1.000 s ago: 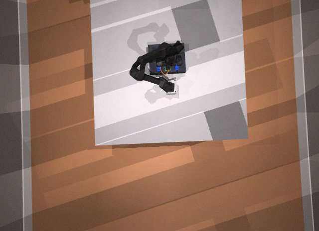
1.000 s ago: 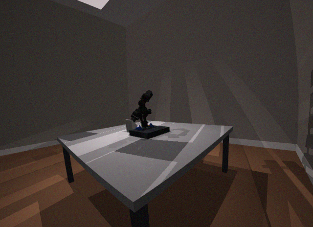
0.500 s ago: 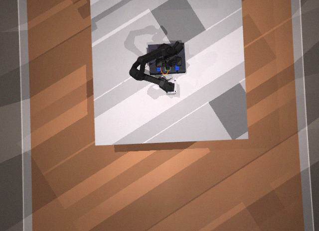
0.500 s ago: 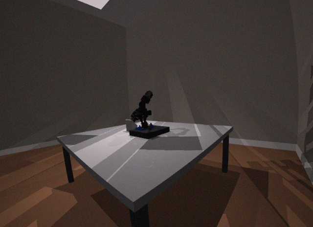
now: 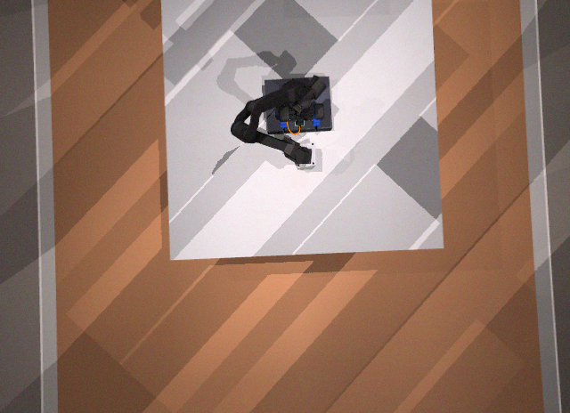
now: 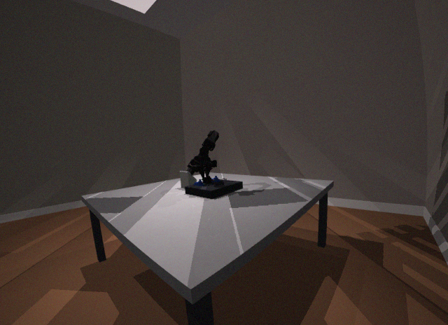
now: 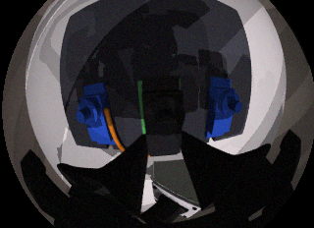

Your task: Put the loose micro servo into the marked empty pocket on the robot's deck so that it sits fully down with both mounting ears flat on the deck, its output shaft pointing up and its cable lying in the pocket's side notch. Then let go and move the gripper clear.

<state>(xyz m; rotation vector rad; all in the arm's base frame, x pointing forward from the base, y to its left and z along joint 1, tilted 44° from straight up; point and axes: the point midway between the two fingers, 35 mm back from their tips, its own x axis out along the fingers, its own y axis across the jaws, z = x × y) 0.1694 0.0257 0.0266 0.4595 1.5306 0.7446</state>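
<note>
The deck is 12 cm ahead of my gripper tip, 5 cm below it and 2 cm to the left of it.
</note>
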